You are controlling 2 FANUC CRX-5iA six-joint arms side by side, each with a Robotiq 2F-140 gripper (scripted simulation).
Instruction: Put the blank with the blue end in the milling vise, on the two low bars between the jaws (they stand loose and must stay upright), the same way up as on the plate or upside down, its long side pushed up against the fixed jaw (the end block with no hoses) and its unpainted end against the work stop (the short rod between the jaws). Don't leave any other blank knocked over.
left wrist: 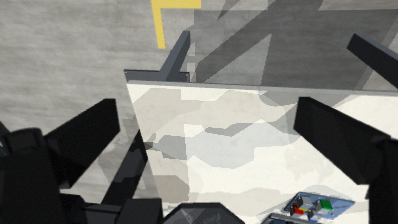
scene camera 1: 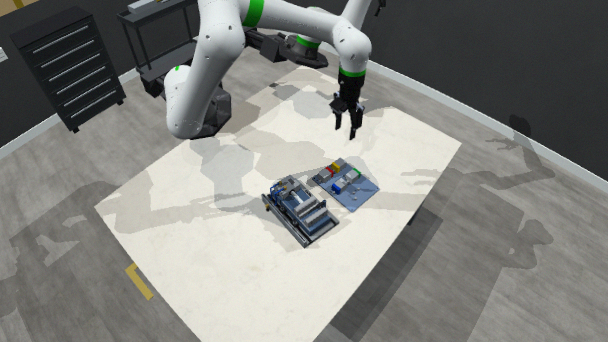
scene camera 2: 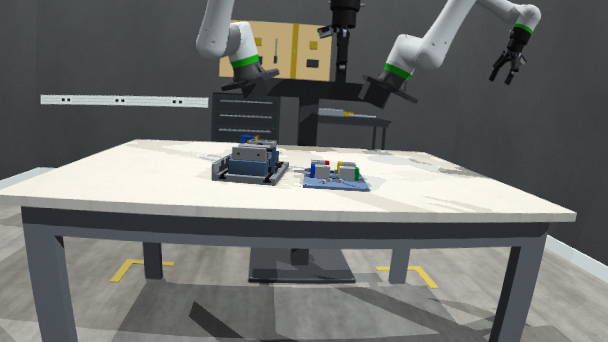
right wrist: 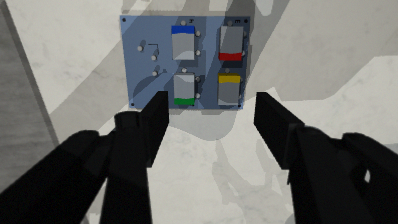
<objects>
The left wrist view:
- my left gripper: 207, 114
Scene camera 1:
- my right gripper: 344, 133
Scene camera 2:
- my right gripper: 339, 87
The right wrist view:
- my right gripper: 211, 107
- red-ended blank: 230, 37
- blue-ended blank: 183, 37
</objects>
